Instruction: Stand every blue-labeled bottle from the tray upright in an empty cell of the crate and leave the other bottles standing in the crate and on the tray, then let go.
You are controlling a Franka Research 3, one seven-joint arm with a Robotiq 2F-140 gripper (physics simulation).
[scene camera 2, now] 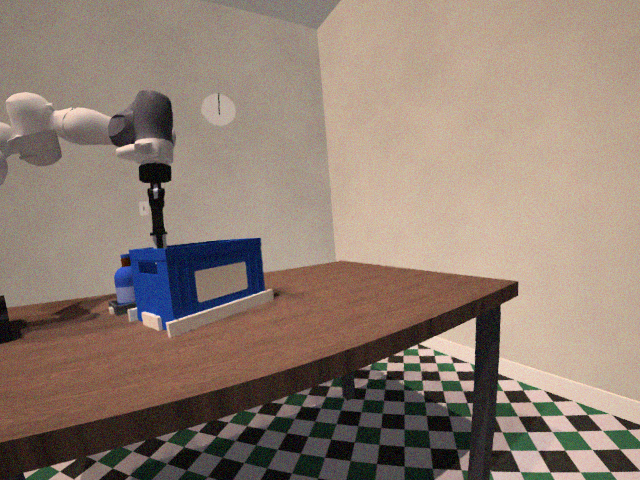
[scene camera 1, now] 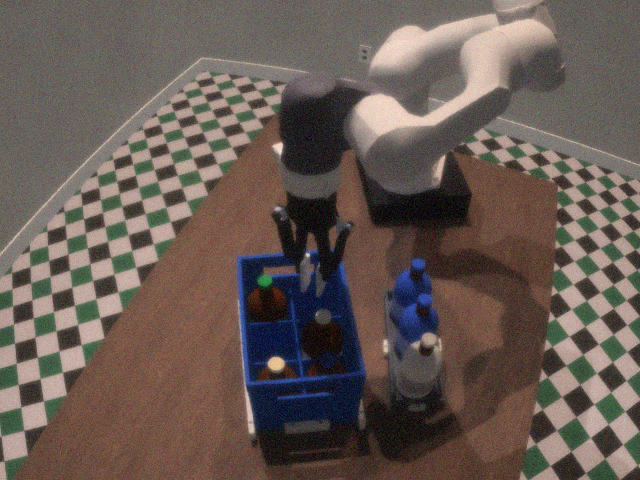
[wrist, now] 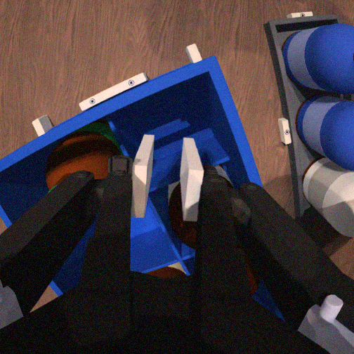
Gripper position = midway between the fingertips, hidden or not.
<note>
I see my gripper (scene camera 1: pixel 313 288), a white-capped brown bottle (scene camera 1: pixel 320 335), a green-capped brown bottle (scene camera 1: pixel 266 303), a blue-labeled bottle (scene camera 1: pixel 411 283), a blue-labeled bottle (scene camera 1: pixel 417 319) and a blue-capped brown bottle (scene camera 1: pixel 328 365).
The white-capped brown bottle is seen too in the wrist view (wrist: pixel 185 230). The green-capped brown bottle shows as well in the wrist view (wrist: pixel 87 148). My gripper shows as well in scene camera 2 (scene camera 2: pixel 162 262) and in the wrist view (wrist: pixel 167 155).
</note>
